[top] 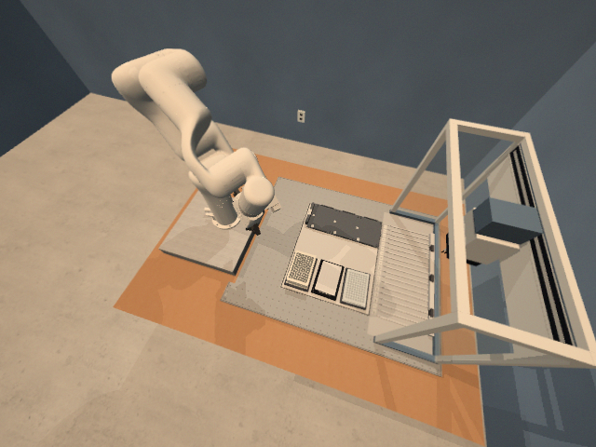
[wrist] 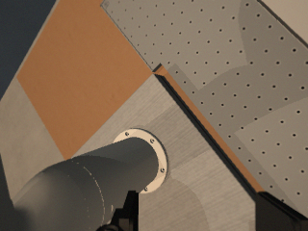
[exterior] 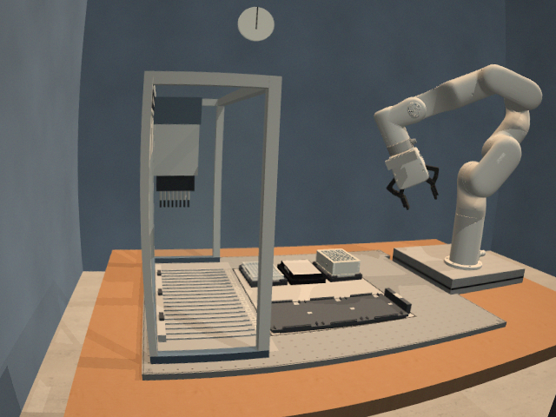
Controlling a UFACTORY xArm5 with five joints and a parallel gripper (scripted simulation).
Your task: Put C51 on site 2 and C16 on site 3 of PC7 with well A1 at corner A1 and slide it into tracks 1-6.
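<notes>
Now: the plate nest S2 330 mm ahead of my hand, 220 mm below it and 120 mm to the right of it. Round my hand: plate nest S1: 220 mm below, 220 mm ahead, 100 mm to the right; then 96-well plate C15: 430 mm ahead, 200 mm below, 140 mm to the right; then dark carrier PC7: 390 mm ahead, 210 mm below, 140 mm to the left.
</notes>
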